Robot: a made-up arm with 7 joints.
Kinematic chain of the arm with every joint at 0, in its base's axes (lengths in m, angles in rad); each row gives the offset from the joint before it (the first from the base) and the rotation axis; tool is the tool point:
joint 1: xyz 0 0 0.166 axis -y
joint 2: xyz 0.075 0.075 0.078 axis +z
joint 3: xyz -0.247 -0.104 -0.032 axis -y
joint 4: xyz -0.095 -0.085 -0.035 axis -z
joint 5: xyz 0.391 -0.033 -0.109 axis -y
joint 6: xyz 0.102 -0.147 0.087 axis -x
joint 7: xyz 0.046 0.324 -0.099 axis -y
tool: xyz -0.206 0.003 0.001
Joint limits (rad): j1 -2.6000..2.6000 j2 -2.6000..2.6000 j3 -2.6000..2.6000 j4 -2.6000..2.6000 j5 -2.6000..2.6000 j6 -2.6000..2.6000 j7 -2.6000..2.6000
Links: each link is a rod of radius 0.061 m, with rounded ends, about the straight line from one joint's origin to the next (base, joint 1, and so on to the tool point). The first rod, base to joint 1, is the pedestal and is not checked.
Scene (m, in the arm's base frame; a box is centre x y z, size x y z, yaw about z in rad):
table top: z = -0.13
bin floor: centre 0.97 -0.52 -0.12 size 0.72 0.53 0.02 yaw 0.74
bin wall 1: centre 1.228 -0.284 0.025 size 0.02 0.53 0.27 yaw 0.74
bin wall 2: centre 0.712 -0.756 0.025 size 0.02 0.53 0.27 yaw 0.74
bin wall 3: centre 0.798 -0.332 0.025 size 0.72 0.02 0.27 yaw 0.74
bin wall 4: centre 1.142 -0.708 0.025 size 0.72 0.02 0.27 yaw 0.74
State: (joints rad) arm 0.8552 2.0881 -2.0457 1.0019 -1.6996 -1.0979 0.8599
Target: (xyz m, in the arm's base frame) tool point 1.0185 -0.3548 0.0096
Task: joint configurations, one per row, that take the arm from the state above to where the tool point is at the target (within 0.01 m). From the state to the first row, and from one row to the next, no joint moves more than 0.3 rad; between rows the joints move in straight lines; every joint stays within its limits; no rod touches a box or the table.
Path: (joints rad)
1: 0.6130 2.0245 -2.0341 0.9497 -1.7302 -1.2641 0.9026
2: 0.3708 1.9609 -2.0226 0.8974 -1.7607 -1.4303 0.9453
3: 0.1286 1.8974 -2.0110 0.8452 -1.7913 -1.5965 0.9881

